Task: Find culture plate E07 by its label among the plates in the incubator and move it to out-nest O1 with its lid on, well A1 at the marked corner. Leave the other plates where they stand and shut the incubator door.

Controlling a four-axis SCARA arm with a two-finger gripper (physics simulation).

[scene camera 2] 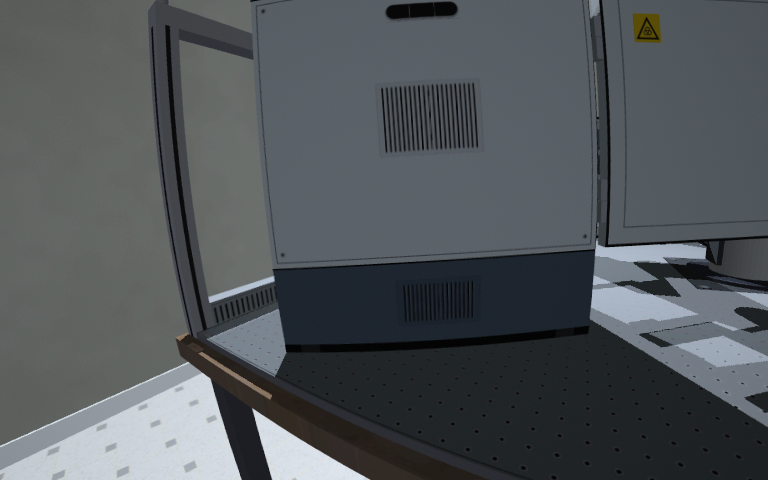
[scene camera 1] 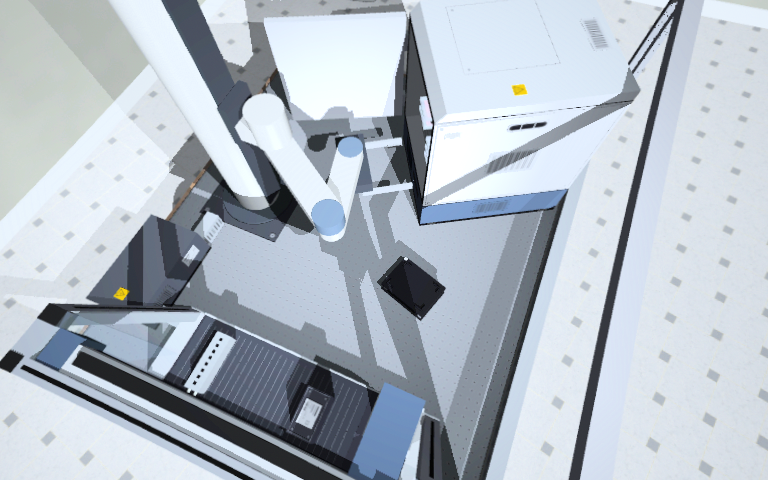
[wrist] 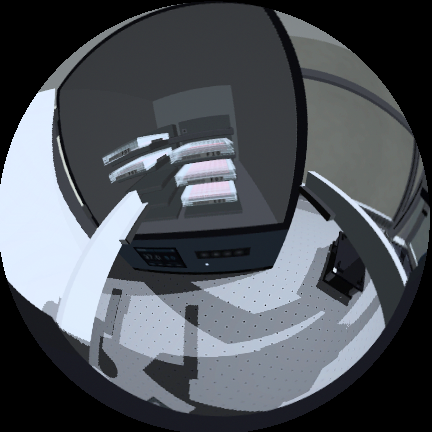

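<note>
The incubator (scene camera 1: 481, 164) (scene camera 2: 430, 198) (wrist: 265, 200) has its door (scene camera 1: 339, 67) (scene camera 2: 690, 124) (wrist: 30, 180) swung open. In the wrist view its right column holds an upper plate (wrist: 202, 149), a middle plate (wrist: 206, 171) and a lower plate (wrist: 209, 193), all pinkish. The left column holds an upper plate (wrist: 135, 148) and a lower plate (wrist: 140, 166). The labels are too small to read surely, so I cannot tell which is E07. My gripper (scene camera 1: 407, 164) (wrist: 224, 184) is open and empty, facing the incubator's open front, its fingertips near the opening. A black stand (scene camera 1: 412, 287) (wrist: 345, 265) shows no readable O1 label.
The arm's column (scene camera 1: 186, 107) stands left of the incubator. A dark box (scene camera 1: 152, 260) stands at the left of the perforated deck (scene camera 1: 271, 288) (scene camera 2: 453, 390). A ribbed dark instrument deck (scene camera 1: 254, 362) with a blue block (scene camera 1: 390, 424) lies along the front. A frame post (scene camera 2: 172, 169) stands beside the incubator.
</note>
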